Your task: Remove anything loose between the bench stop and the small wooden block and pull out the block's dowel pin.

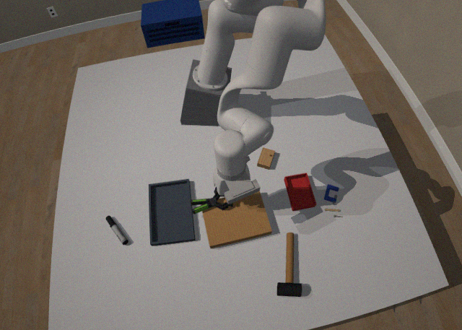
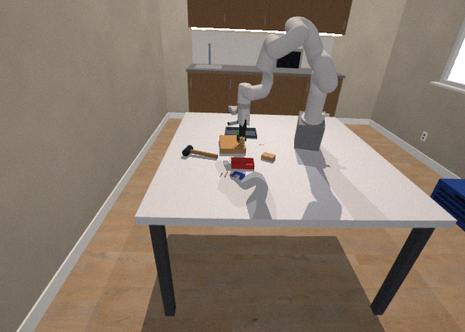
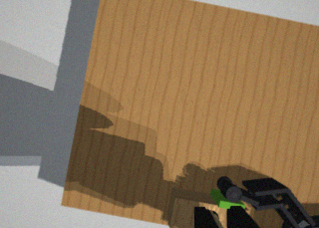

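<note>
The dowel pin is 20 mm below my hand. From my hand the other things lie so: red box (230 mm to the left, 90 mm below, 20 mm ahead); then grey tray (210 mm to the right, 90 mm below, 20 mm behind); then small wooden block (50 mm below).
</note>
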